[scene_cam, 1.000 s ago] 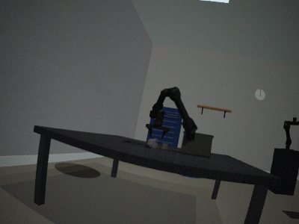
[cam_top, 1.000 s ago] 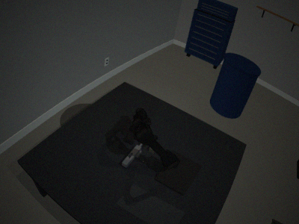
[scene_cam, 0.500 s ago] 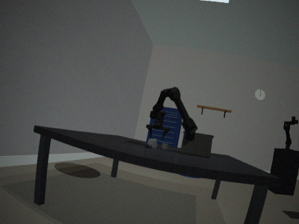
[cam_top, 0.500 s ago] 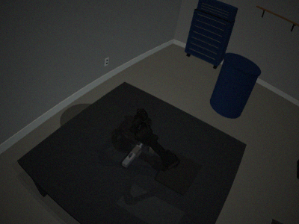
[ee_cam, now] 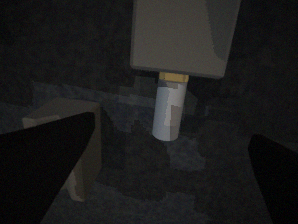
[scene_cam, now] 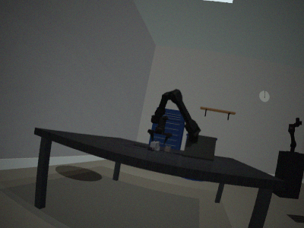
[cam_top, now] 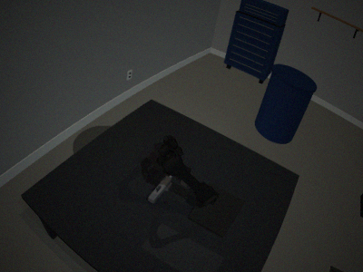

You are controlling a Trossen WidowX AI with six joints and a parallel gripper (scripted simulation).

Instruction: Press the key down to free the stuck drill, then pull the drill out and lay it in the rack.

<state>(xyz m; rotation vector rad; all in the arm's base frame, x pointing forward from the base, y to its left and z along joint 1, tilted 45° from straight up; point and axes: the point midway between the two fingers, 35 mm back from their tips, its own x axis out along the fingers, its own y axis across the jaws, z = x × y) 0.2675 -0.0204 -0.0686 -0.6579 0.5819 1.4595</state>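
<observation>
Now: the drill 10 mm behind my gripper tip and 60 mm to the left of it.
</observation>
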